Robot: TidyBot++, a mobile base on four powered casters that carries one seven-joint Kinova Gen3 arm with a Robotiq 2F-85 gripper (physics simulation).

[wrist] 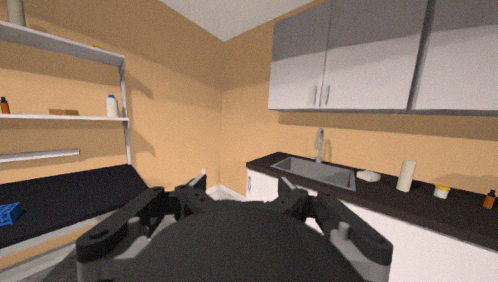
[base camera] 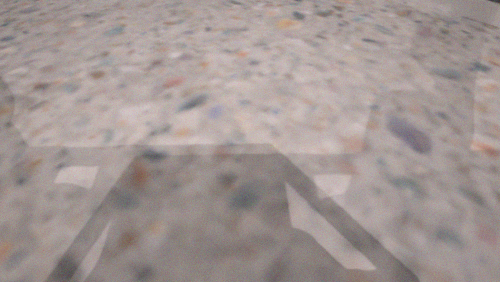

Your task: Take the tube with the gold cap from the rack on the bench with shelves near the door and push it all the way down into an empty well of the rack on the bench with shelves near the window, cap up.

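Observation:
My gripper is open at the bottom middle of the wrist view, with nothing between its fingers. A blue rack is cut off by the left edge of the wrist view. It stands on the black top of a bench with shelves, well ahead and to the left of my gripper. No tube or gold cap can be made out in the part of the rack that shows. The other bench, near the window, does not show in these views.
A dark counter with a sink runs along the right, with a cream cylinder, a yellow-lidded jar and a small amber bottle on it. Grey cabinets hang above. The base camera shows speckled floor with shadows.

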